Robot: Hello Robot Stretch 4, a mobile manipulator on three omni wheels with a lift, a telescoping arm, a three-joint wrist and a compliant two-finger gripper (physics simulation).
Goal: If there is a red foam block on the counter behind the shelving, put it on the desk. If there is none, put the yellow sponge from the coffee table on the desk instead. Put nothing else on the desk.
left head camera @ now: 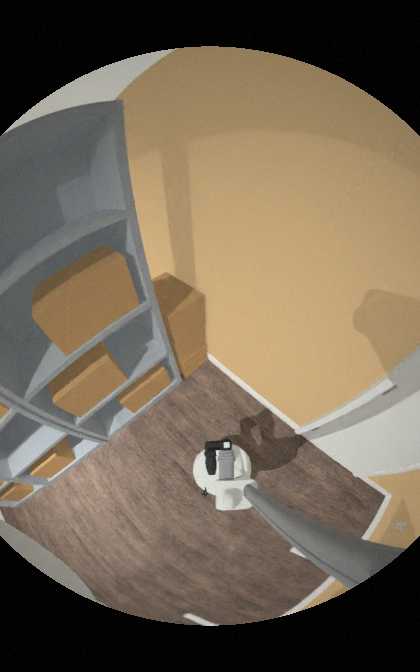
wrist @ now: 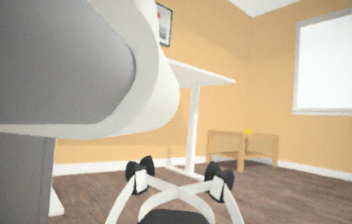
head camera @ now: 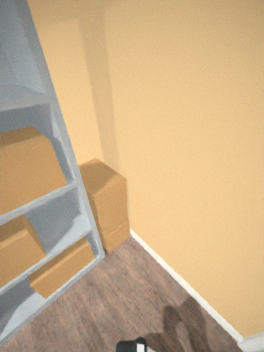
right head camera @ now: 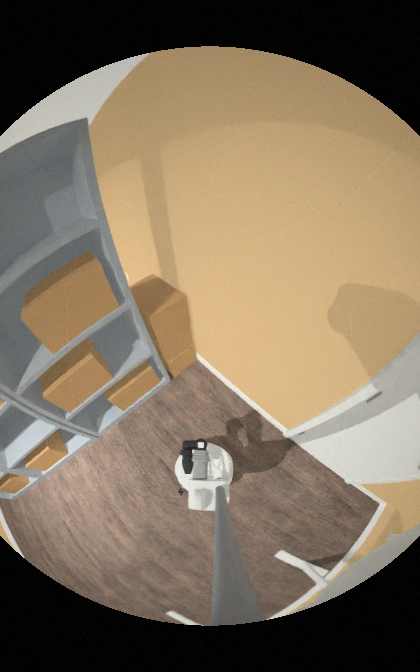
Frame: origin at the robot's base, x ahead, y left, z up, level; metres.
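Seen in the pictures: gripper, fingertip midpoint: (wrist: 179,170).
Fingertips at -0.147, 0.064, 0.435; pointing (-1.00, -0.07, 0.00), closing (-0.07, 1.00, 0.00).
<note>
A point is followed by its place in that frame, as x, y, z.
The yellow sponge (wrist: 247,131) @[-2.663, 0.724, 0.446] lies on the wooden coffee table (wrist: 241,156) @[-2.374, 0.608, 0.157], far off at the right of the wrist view. The white desk (wrist: 207,79) @[-1.762, 0.135, 0.898] stands nearer, left of the coffee table; my arm hides part of it. My gripper (wrist: 179,170) @[-0.147, 0.064, 0.435] is open with nothing between its fingertips, well away from desk and sponge. The grey shelving (head camera: 60,120) @[0.771, 0.365, 1.313] (left head camera: 140,260) (right head camera: 118,270) stands at the left of the head views. The counter and a red foam block do not show in these views.
Stacked brown boxes (head camera: 112,210) @[0.903, 0.240, 0.534] (left head camera: 187,325) (right head camera: 172,325) stand between the shelving's end and the yellow wall (head camera: 190,150) @[0.719, -0.217, 1.188] (left head camera: 280,225) (right head camera: 260,225). Other brown boxes sit on the shelves. A white door-like panel (left head camera: 375,445) (right head camera: 370,445) is at the right.
</note>
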